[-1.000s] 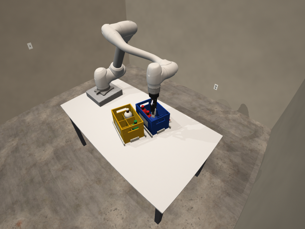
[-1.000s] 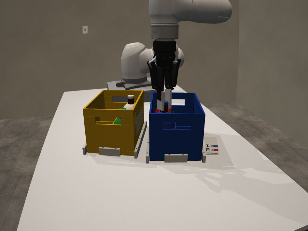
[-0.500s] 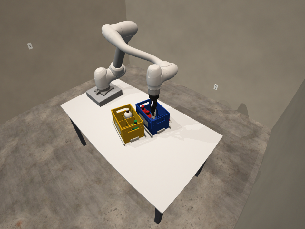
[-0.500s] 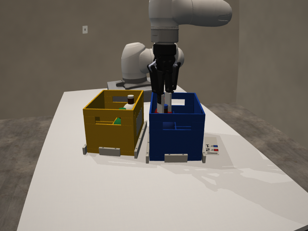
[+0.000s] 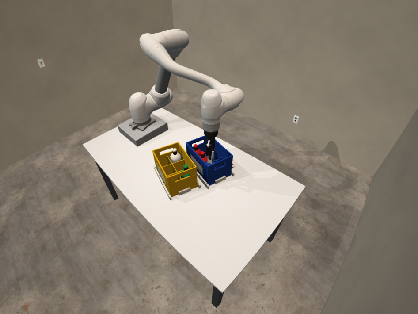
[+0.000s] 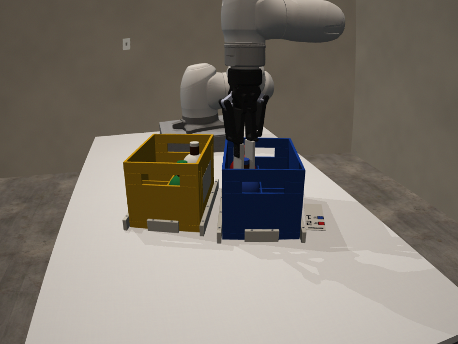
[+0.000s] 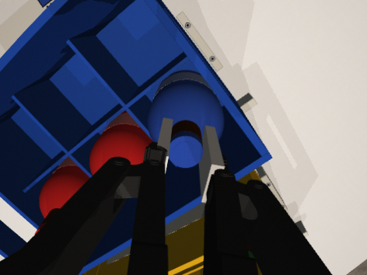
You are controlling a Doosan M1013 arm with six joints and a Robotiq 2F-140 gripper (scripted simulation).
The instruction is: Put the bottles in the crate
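My gripper is now 8 cm above the blue bottle. Also, from my hand: yellow crate: 20 cm behind, 11 cm to the right, 11 cm below; green bottle: 10 cm behind, 12 cm to the right, 10 cm below; blue crate: 6 cm behind, 8 cm to the left, 11 cm below.
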